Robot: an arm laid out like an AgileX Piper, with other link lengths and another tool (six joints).
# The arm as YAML. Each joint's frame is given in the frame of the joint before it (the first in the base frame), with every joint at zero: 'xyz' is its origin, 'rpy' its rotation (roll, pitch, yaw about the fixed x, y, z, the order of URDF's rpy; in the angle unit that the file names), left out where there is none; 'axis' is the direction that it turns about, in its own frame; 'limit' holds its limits. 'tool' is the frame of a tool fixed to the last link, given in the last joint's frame.
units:
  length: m
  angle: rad
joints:
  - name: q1
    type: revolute
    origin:
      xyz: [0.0, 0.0, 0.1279]
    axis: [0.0, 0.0, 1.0]
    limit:
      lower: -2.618
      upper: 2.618
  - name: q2
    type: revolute
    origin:
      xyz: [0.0, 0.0, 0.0]
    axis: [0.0, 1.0, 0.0]
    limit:
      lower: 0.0
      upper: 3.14
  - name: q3
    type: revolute
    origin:
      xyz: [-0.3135, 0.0, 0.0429]
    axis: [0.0, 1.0, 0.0]
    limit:
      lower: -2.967
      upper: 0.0
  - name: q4
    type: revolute
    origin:
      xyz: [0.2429, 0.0, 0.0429]
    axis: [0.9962, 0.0, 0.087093]
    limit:
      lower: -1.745
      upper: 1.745
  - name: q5
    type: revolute
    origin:
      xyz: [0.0, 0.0, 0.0]
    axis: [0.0, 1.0, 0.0]
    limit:
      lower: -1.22
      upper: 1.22
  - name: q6
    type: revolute
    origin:
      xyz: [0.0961, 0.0, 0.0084]
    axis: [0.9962, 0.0, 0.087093]
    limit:
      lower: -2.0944
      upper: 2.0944
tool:
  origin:
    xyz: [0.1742, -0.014, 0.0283]
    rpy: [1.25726, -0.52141, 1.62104]
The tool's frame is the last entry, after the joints.
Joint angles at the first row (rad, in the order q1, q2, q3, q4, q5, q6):
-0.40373 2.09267 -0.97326 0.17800 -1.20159 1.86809
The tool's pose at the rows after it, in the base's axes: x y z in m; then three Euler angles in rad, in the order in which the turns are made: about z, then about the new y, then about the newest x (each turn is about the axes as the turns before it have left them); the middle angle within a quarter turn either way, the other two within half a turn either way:
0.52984, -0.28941, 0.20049, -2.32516, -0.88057, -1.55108
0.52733, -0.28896, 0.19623, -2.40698, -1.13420, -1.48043
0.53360, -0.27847, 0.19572, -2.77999, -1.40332, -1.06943
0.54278, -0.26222, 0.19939, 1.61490, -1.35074, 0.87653
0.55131, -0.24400, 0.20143, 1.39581, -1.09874, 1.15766
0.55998, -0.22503, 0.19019, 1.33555, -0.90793, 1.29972
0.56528, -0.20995, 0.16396, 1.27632, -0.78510, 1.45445
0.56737, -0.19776, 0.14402, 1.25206, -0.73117, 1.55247
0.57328, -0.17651, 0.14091, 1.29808, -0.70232, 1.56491
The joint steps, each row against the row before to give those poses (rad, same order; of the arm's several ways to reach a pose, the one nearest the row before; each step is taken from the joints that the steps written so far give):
-0.00432 0.00000 0.01593 -0.00233 -0.00112 -0.23236
-0.00187 0.00001 0.01328 -0.01564 0.00881 -0.24798
-0.00136 -0.00001 0.00349 -0.06247 0.01744 -0.26101
0.00000 0.00001 0.00002 -0.08023 0.01023 -0.28371
0.00001 -0.00002 0.00115 -0.07984 0.00874 -0.22943
0.00001 0.00001 0.00001 -0.08307 0.05106 -0.15820
0.00000 -0.00001 0.00000 -0.07339 0.09884 -0.08608
0.00474 0.00001 -0.00001 -0.05089 0.07173 -0.02163
0.02514 0.00002 -0.00001 -0.03264 0.00960 -0.01193

